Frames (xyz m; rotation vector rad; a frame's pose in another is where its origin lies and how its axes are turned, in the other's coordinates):
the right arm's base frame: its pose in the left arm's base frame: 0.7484 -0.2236 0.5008 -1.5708 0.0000 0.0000
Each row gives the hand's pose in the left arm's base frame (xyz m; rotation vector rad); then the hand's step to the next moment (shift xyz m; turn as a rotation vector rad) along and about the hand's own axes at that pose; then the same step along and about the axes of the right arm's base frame.
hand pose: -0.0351 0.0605 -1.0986 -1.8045 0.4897 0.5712
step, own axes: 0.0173 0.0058 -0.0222 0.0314 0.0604 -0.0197
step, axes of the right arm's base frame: 0.0134 0.0091 -0.0237 -0.0078 0.0595 -0.0377
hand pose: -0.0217 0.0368 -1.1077 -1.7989 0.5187 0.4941
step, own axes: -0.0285 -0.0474 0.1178 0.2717 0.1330 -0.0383
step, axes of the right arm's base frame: -0.0043 -0.0213 0.1283 0.1473 0.2482 -0.0984
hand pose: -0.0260 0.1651 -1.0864 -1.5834 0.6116 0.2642
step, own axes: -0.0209 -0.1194 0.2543 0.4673 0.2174 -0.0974
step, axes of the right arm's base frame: 0.0940 -0.0818 0.2527 0.2534 0.4135 -0.1999
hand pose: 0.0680 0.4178 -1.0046 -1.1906 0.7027 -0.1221
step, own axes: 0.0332 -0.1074 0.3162 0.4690 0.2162 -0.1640
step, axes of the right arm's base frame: 0.2318 -0.1395 0.1985 0.2178 0.4257 -0.2549
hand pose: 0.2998 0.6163 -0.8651 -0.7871 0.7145 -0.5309
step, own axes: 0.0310 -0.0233 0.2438 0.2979 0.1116 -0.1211
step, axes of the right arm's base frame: 0.1975 -0.1282 0.0742 0.1215 0.2587 -0.1849
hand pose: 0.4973 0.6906 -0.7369 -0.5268 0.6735 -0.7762
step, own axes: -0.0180 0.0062 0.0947 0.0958 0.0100 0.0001
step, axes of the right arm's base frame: 0.0611 -0.0660 0.0351 0.0552 0.0400 -0.0680
